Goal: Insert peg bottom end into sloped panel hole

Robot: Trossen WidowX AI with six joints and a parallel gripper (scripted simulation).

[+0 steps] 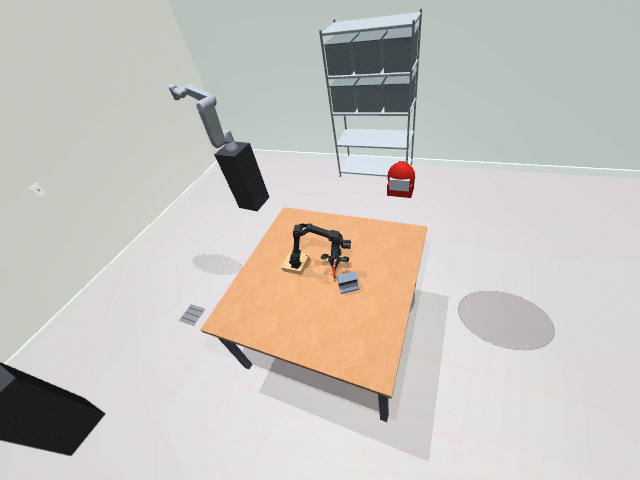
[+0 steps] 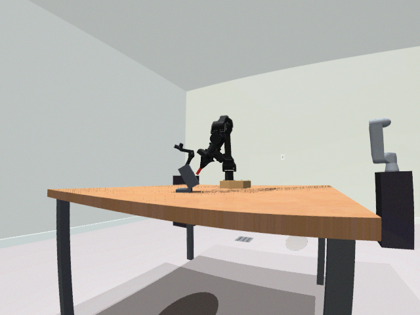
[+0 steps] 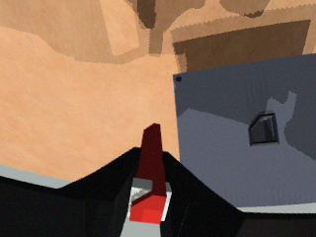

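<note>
Right now my gripper tip is 90 mm short of the sloped panel, 50 mm above it and 10 mm to the left of it. Round my gripper tip: red peg: 10 mm to the left, 10 mm above.
</note>
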